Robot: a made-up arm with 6 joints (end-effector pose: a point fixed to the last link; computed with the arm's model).
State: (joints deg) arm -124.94 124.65 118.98 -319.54 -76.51 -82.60
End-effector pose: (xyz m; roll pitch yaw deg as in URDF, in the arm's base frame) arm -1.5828 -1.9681 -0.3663 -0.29 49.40 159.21
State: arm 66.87 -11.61 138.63 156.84 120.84 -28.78
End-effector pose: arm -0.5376 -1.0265 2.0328 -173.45 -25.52 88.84
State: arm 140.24 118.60 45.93 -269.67 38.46 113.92
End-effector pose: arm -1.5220 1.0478 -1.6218 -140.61 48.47 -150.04
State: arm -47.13 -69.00 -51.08 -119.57 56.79 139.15
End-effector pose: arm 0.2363 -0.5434 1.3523 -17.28 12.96 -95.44
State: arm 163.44 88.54 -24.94 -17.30 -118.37 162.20
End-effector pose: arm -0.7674 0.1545 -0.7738 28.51 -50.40 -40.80
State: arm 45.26 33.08 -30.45 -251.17 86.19 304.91
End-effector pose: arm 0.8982 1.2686 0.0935 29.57 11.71 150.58
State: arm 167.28 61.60 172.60 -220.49 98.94 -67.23
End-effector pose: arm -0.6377 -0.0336 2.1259 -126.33 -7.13 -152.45
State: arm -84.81 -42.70 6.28 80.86 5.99 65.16
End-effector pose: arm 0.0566 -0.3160 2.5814 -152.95 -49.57 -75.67
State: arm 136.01 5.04 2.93 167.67 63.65 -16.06
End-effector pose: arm -1.3092 1.1920 1.4079 -135.88 63.02 160.96
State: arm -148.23 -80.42 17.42 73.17 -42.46 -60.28
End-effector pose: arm 1.0343 0.8457 2.0896 71.82 -49.25 129.96
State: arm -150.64 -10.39 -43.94 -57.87 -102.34 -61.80
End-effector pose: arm -0.8779 -0.7501 0.7933 -166.24 18.35 -31.29
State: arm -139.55 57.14 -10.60 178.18 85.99 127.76
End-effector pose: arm -1.2116 -1.0443 -0.3546 -128.53 26.26 38.43
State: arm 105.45 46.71 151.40 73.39 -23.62 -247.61
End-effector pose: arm 0.0073 0.3626 2.6431 -75.28 -66.25 -2.12
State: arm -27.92 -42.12 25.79 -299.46 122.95 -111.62
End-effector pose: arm -0.2912 0.3776 2.4600 -47.93 20.41 100.86
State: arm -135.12 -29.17 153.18 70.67 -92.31 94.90
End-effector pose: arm 1.0535 1.4084 1.1113 -3.22 -19.40 136.50
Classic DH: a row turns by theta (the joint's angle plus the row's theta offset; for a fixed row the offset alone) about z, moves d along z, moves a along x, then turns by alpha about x. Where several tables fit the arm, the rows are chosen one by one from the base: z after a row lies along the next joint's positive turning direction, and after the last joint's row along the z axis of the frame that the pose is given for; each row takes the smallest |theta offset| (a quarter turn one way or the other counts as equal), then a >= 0, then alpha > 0; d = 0 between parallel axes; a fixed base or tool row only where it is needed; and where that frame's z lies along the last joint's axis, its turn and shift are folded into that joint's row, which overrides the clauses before.
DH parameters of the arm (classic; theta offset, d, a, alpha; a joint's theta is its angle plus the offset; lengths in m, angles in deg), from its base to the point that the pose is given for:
joint 1: 0 0.36 0.166 -90
joint 2: -90 0 1.101 180
joint 3: 0 0 0.243 -90
joint 4: 0 -1.388 0 90
joint 5: 0 0 0 -90
joint 6: 90 -0.27 0 90
tool (fixed): -90 0 0 0

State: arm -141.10 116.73 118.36 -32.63 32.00 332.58
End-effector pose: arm -2.1928 -1.6702 0.2741 65.06 -28.05 -159.99
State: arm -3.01 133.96 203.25 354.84 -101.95 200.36
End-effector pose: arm 1.4476 -0.0523 0.8347 161.80 32.56 2.98
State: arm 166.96 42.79 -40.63 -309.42 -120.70 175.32
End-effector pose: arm -1.0820 0.4347 -0.0630 10.35 -26.40 34.83
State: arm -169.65 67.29 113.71 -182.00 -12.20 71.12
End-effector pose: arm -2.0692 -0.3759 2.1885 111.53 -58.61 -170.46
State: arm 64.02 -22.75 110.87 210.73 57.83 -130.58
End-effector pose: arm -0.4865 -1.2649 2.4521 0.46 -62.55 -5.75
